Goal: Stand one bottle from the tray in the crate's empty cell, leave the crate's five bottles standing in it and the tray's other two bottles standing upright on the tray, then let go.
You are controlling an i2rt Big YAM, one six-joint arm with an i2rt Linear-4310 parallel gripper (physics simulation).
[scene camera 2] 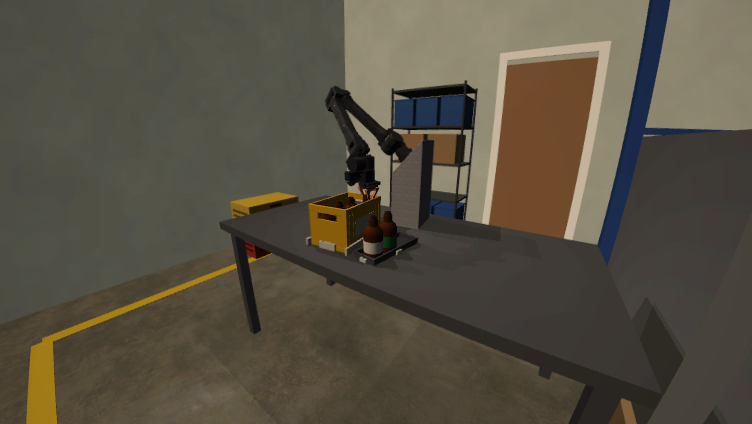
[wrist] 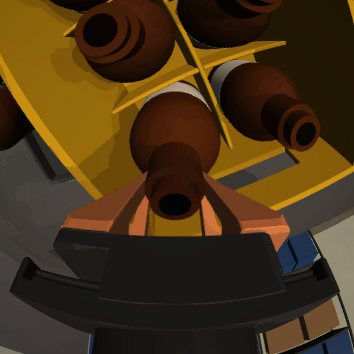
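Where they show: gripper, between the fingertips: (wrist: 174, 178); arm's base, origin of its link: (scene camera 2: 410, 160).
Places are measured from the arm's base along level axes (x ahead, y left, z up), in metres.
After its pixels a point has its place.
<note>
My gripper (scene camera 2: 368, 194) @(y -0.055, x 0.294, z -0.173 m) (wrist: 174, 178) @(y -0.055, x 0.294, z -0.173 m) is shut on the neck of a brown bottle with a white label (wrist: 175, 125) @(y -0.068, x 0.330, z -0.178 m). In the wrist view this bottle is over or inside the near corner cell of the yellow crate (scene camera 2: 327, 231) @(y -0.083, x 0.532, z -0.247 m) (wrist: 320, 167) @(y -0.168, x 0.273, z -0.160 m), beside the dividers; how deep its base is cannot be told. Other brown bottles (wrist: 150, 45) @(y -0.071, x 0.382, z -0.197 m) (wrist: 255, 100) @(y -0.130, x 0.323, z -0.198 m) (wrist: 225, 20) @(y -0.122, x 0.385, z -0.197 m) stand in neighbouring cells, one partly cut off at the top. On the dark tray (scene camera 2: 408, 242) @(y 0.178, x 0.339, z -0.297 m) (wrist: 46, 152) @(y 0.167, x 0.321, z -0.316 m), a white-labelled bottle (scene camera 2: 372, 235) @(y 0.125, x 0.514, z -0.221 m) and a green-labelled bottle (scene camera 2: 389, 229) @(y 0.144, x 0.432, z -0.220 m) stand upright.
The crate and tray sit side by side on the dark table (scene camera 2: 473, 284) @(y 0.472, x 0.464, z -0.321 m), with light brackets at their edges. The arm's grey pedestal (scene camera 2: 411, 189) @(y 0.073, x 0.123, z -0.125 m) rises behind the tray. A shelf rack (scene camera 2: 467, 179) stands behind the table, and a yellow box (scene camera 2: 263, 200) is beyond its left end.
</note>
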